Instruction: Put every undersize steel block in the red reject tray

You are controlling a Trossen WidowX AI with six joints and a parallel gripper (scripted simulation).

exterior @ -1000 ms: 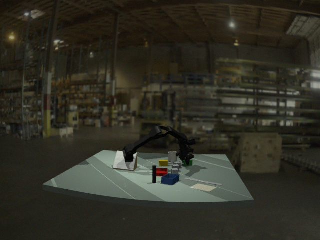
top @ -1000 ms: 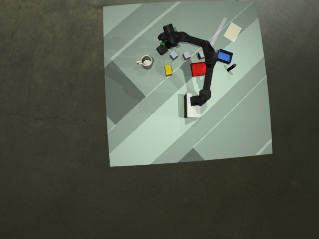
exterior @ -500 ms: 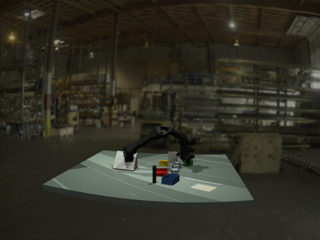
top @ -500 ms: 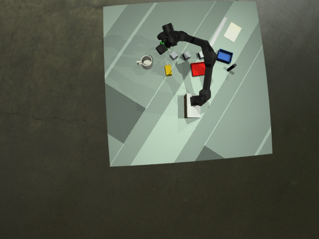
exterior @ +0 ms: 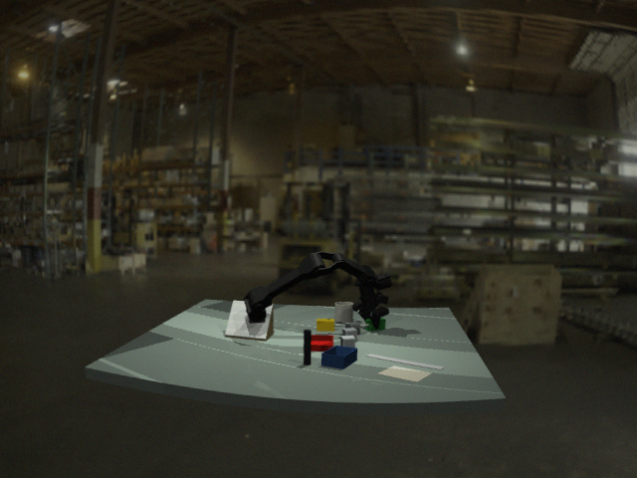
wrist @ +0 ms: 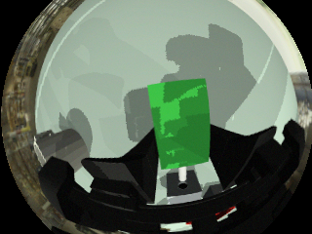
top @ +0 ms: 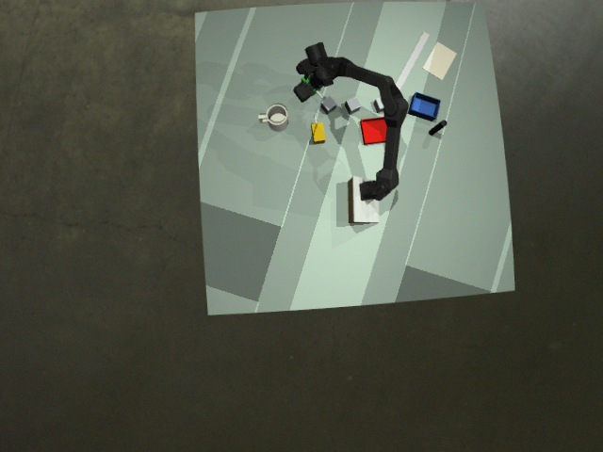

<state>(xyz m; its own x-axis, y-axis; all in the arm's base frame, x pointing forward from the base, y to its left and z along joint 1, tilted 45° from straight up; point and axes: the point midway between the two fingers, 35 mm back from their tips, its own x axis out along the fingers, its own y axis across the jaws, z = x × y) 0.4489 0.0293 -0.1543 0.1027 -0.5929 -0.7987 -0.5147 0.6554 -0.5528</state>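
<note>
The steel block is 10 cm behind my gripper tip, 15 cm to the right of it and 1 cm above it. From my gripper tip the other things lie so: yellow block: 17 cm behind, 1 cm to the left, 1 cm above; green GO gauge: 2 cm behind, 1 cm to the right, 1 cm above; mug: 12 cm behind, 17 cm to the left, 2 cm above.
</note>
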